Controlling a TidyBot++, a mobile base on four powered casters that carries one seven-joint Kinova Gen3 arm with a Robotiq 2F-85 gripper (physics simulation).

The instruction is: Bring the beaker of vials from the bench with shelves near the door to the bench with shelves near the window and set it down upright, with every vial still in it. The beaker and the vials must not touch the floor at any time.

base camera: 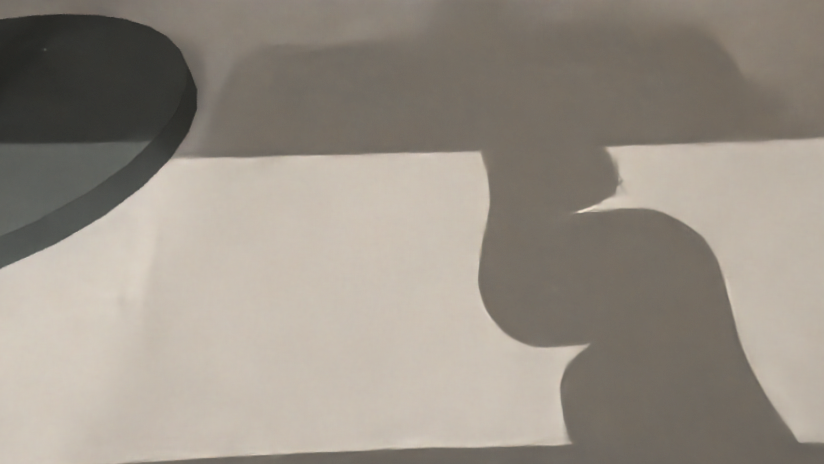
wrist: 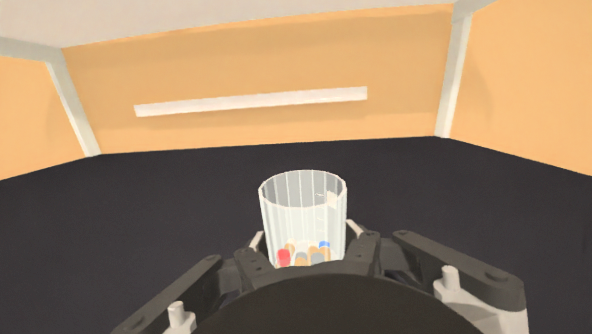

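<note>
In the wrist view a clear, ribbed beaker (wrist: pixel 304 220) with a white patch near its rim stands upright between the fingers. Several vials lie low inside it: one with a red cap (wrist: pixel 283 257), one with a blue cap (wrist: pixel 324 245), others with grey caps and amber bodies. The near edge of the gripper housing hides the beaker's bottom. My gripper (wrist: pixel 305 236) is shut on the beaker, one finger at each side. A black surface (wrist: pixel 175 210) spreads behind and around the beaker; I cannot tell whether the beaker touches it.
An orange back panel (wrist: pixel 260 60) carries a long white strip (wrist: pixel 250 101). Pale posts (wrist: pixel 74 107) (wrist: pixel 454 75) stand at both sides, with orange panels outside them. In the base view a dark round disc (base camera: pixel 103 80) is at the upper left over the pale floor (base camera: pixel 317 259), which bears broad shadows.
</note>
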